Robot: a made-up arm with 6 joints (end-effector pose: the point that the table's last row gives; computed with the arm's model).
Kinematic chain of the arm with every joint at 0, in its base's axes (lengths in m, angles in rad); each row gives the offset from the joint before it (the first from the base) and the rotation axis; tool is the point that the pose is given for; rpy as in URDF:
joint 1: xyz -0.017 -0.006 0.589 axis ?
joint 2: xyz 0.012 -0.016 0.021 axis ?
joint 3: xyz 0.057 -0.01 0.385 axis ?
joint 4: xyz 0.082 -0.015 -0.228 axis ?
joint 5: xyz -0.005 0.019 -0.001 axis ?
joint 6: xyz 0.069 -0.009 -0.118 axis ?
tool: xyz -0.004 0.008 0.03 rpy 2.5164 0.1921 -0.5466
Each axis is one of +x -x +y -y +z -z.
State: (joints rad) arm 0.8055 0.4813 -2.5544 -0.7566 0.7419 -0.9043
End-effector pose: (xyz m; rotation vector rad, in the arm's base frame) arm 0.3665 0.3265 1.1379 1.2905 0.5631 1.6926
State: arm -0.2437 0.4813 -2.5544 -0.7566 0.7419 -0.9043
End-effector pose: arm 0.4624 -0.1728 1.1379 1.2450 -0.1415 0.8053
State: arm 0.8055 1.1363 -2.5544 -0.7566 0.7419 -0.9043
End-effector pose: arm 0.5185 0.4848 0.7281 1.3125 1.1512 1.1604
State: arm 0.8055 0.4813 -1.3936 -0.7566 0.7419 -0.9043
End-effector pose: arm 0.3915 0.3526 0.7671 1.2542 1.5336 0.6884
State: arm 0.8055 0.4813 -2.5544 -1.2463 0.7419 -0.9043
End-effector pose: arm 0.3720 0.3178 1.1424 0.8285 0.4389 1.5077
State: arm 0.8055 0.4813 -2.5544 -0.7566 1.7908 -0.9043
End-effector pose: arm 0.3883 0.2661 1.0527 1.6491 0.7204 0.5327
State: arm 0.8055 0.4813 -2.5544 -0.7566 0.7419 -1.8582
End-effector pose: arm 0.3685 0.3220 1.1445 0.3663 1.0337 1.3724
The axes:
joint 1: +z
joint 2: +y
joint 3: +y
joint 4: -z
joint 5: +y
joint 6: -z

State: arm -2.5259 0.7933 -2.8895 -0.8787 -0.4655 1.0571
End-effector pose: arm -0.3954 -0.3320 1.0920 -0.0157 -1.3581 1.0460
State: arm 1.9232 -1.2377 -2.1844 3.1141 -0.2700 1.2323
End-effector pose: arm 0.1795 -0.3667 1.0744 -0.4778 0.7624 -2.5421
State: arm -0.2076 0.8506 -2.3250 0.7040 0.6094 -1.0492
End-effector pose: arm 0.6435 -0.1748 0.8725 2.6300 -0.4342 1.0339
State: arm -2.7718 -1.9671 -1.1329 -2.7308 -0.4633 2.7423
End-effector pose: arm 0.2990 0.1208 0.7870 -0.3229 -0.9240 0.6516
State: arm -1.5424 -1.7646 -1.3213 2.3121 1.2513 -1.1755
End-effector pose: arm -0.0270 0.4890 0.9125 1.4813 0.3043 2.4586
